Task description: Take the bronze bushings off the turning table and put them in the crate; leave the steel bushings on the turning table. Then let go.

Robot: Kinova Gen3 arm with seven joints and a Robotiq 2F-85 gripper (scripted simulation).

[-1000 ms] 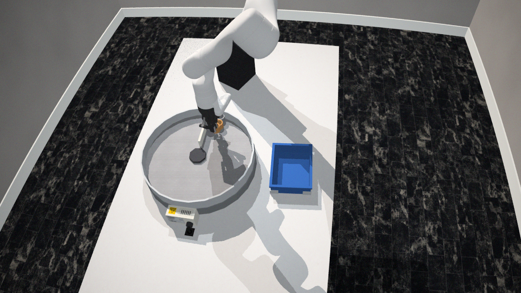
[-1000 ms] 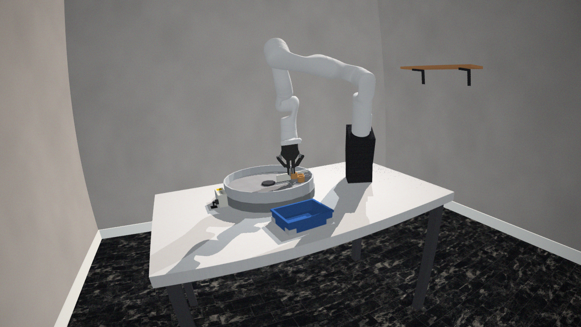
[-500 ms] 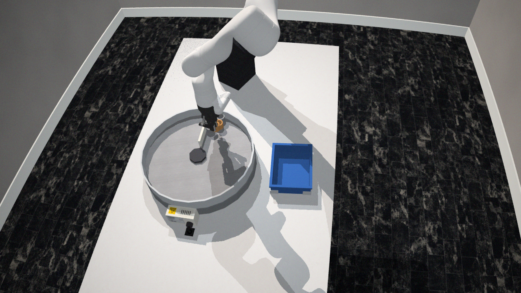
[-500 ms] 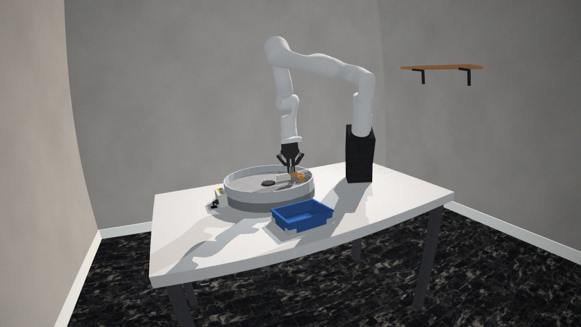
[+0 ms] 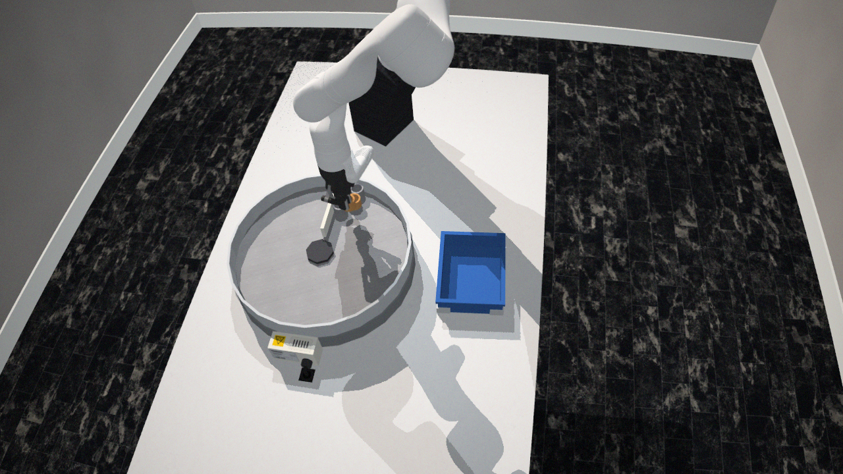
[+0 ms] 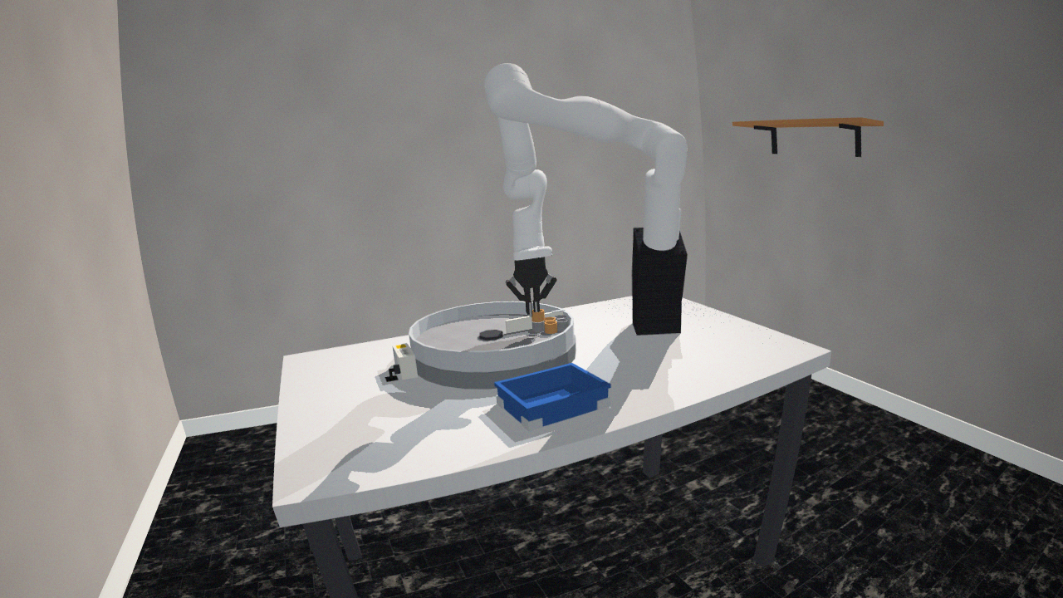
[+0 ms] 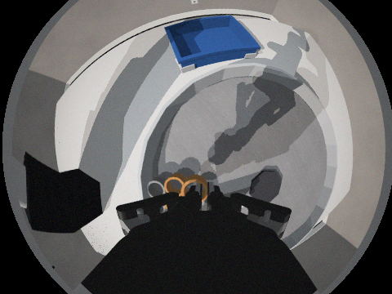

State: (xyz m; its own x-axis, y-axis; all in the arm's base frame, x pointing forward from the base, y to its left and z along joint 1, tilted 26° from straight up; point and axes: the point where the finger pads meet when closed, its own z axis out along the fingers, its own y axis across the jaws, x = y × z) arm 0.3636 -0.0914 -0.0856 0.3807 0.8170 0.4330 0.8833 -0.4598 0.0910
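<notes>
The blue crate lies 280 mm to the left of my hand, 140 mm ahead of it and 100 mm below it. The rest, counted from my hand: grey turning table 90 mm ahead, 70 mm below, 60 mm to the right.
</notes>
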